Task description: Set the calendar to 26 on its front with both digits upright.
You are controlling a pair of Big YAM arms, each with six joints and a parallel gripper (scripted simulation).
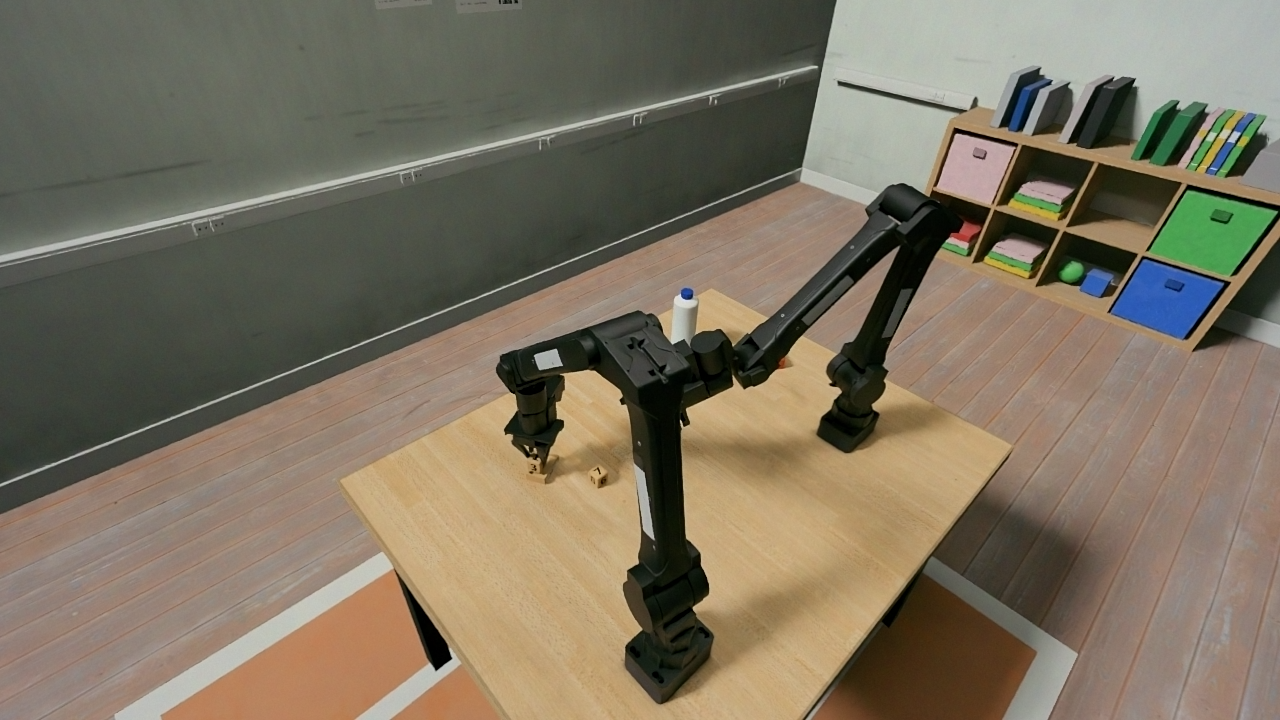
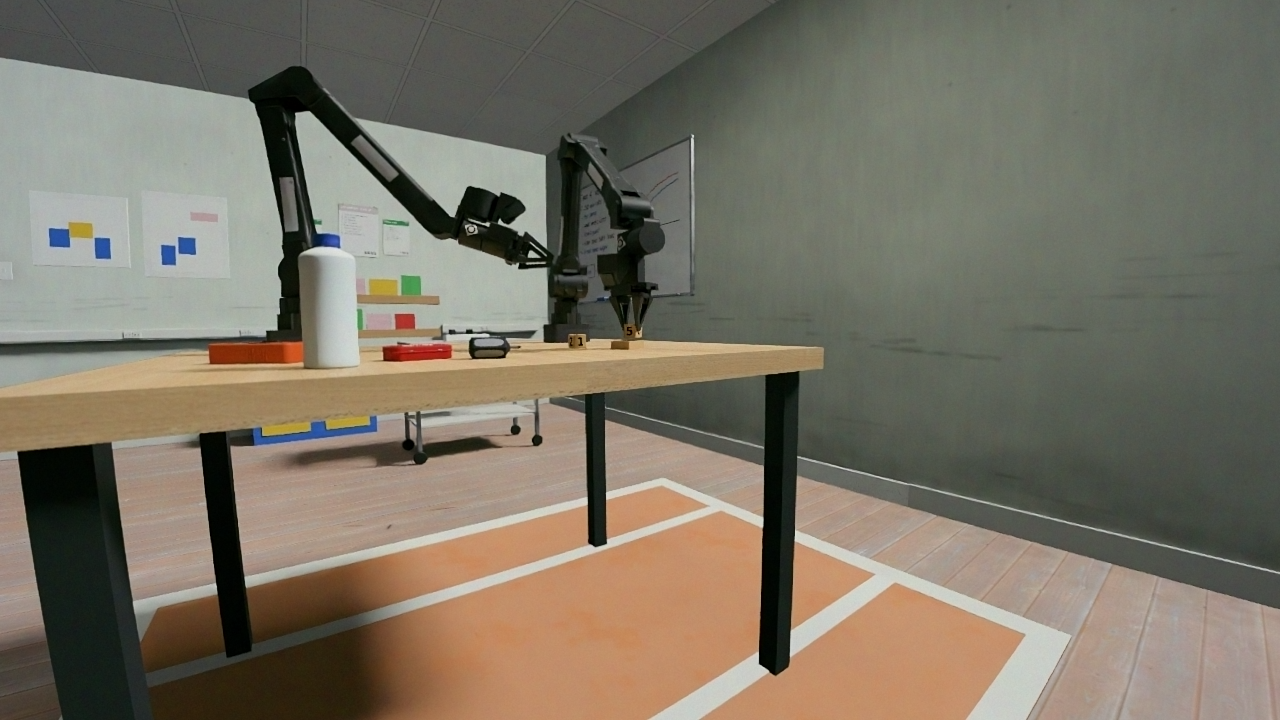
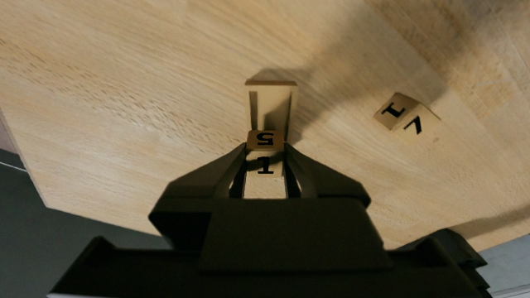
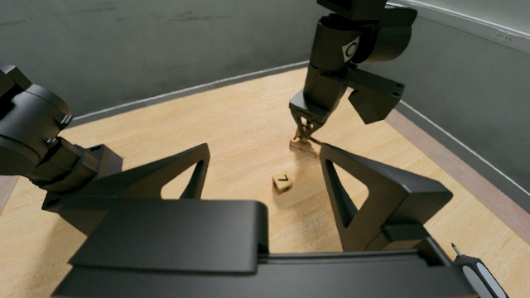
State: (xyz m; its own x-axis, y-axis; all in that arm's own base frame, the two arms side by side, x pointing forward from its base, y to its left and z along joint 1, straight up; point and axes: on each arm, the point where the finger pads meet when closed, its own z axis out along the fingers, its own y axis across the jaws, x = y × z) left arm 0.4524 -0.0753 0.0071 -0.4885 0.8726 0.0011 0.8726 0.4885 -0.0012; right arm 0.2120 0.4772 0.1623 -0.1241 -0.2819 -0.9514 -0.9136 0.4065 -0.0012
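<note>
The wooden tray lies 1 cm to the right of my left hand and 4 cm below it. From my left hand the other things lie so: black device: 5 cm ahead, 34 cm to the right, 3 cm below; then white bottle: 4 cm ahead, 56 cm to the right, 4 cm above.
</note>
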